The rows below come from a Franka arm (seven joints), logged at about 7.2 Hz.
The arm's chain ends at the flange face. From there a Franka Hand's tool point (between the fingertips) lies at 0.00 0.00 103.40 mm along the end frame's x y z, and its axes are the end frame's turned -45 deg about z.
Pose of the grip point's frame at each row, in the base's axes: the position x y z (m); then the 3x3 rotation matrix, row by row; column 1 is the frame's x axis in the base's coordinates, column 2 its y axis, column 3 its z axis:
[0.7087 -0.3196 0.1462], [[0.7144 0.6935 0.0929], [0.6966 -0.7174 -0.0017], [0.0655 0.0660 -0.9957]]
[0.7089 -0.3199 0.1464], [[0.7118 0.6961 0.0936], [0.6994 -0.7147 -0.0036], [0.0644 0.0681 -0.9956]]
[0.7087 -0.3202 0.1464], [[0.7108 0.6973 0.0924], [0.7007 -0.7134 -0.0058], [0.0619 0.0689 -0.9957]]
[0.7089 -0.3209 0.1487], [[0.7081 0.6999 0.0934], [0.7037 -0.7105 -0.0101], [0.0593 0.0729 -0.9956]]
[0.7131 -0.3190 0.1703], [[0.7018 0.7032 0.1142], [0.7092 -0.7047 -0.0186], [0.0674 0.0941 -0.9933]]
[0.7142 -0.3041 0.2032], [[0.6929 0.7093 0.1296], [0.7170 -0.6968 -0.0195], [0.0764 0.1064 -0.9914]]
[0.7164 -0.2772 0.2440], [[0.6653 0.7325 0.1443], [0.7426 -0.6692 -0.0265], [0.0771 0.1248 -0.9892]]
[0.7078 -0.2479 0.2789], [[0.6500 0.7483 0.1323], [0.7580 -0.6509 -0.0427], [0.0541 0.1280 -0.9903]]
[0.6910 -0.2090 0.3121], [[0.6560 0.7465 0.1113], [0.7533 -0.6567 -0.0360], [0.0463 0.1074 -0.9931]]
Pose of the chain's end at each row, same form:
[0.6991 -0.3194 0.2492], [[0.9955 -0.0148 0.0929], [-0.0147 -0.9998 -0.0017], [0.0930 0.0004 -0.9957]]
[0.6992 -0.3195 0.2493], [[0.9955 -0.0111 0.0936], [-0.0108 -0.9999 -0.0036], [0.0937 0.0026 -0.9956]]
[0.6991 -0.3196 0.2494], [[0.9957 -0.0095 0.0924], [-0.0090 -0.9999 -0.0058], [0.0925 0.0049 -0.9957]]
[0.6992 -0.3199 0.2516], [[0.9956 -0.0058 0.0934], [-0.0048 -1.0000 -0.0101], [0.0935 0.0096 -0.9956]]
[0.7013 -0.3171 0.2730], [[0.9935 0.0010 0.1142], [0.0032 -0.9998 -0.0186], [0.1142 0.0189 -0.9933]]
[0.7008 -0.3021 0.3057], [[0.9915 0.0116 0.1296], [0.0143 -0.9997 -0.0195], [0.1293 0.0212 -0.9914]]
[0.7015 -0.2745 0.3463], [[0.9884 0.0475 0.1443], [0.0519 -0.9983 -0.0265], [0.1428 0.0337 -0.9892]]
[0.6941 -0.2435 0.3813], [[0.9887 0.0695 0.1323], [0.0757 -0.9962 -0.0427], [0.1288 0.0523 -0.9903]]
[0.6795 -0.2053 0.4148], [[0.9917 0.0640 0.1113], [0.0683 -0.9970 -0.0360], [0.1087 0.0432 -0.9931]]

